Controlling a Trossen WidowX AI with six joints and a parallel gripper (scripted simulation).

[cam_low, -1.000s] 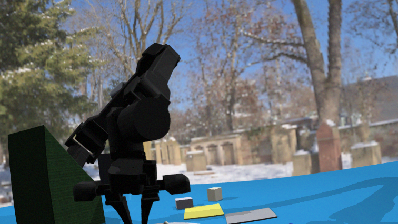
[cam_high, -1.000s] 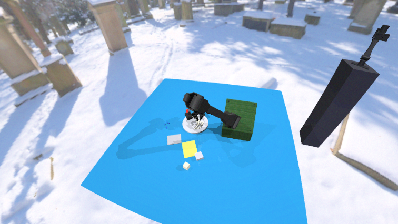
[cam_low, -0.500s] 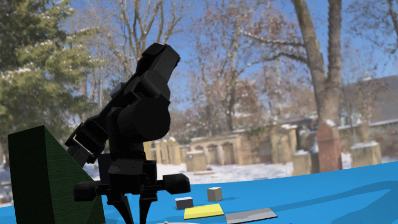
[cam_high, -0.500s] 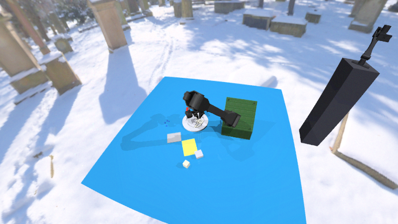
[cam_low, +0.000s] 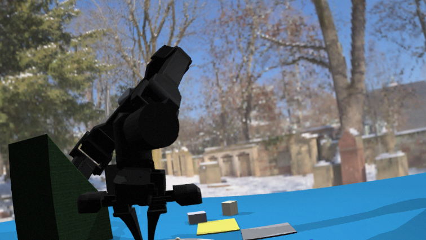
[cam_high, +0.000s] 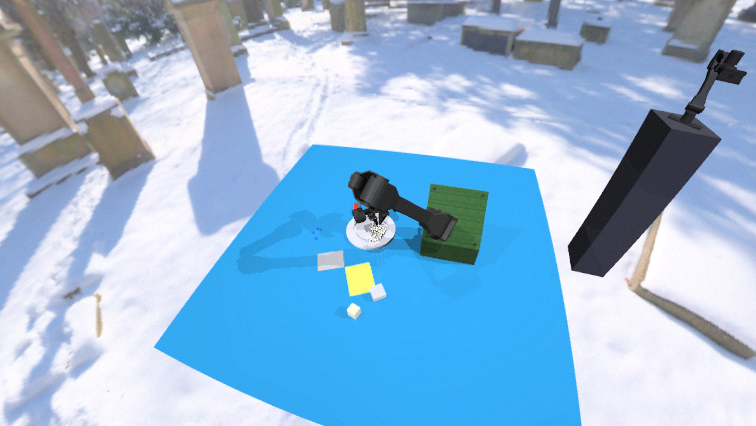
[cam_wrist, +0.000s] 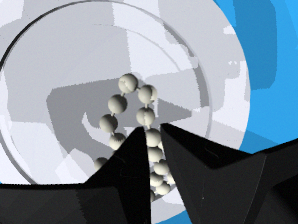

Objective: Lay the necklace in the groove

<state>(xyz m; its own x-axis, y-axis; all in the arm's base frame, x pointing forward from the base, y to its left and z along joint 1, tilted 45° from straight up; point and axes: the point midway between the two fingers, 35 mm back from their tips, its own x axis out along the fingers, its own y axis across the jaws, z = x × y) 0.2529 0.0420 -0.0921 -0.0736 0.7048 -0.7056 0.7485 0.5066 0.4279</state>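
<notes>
The round white bead board is 3 cm ahead of my gripper tip, 2 cm to the left of it and 1 cm below it. Also, from my gripper tip: yellow tile: 25 cm to the left, 2 cm below, 2 cm behind; then red object: 13 cm ahead, 9 cm to the right, 2 cm below; then grey tile: 21 cm to the left, 12 cm ahead, 2 cm below.
</notes>
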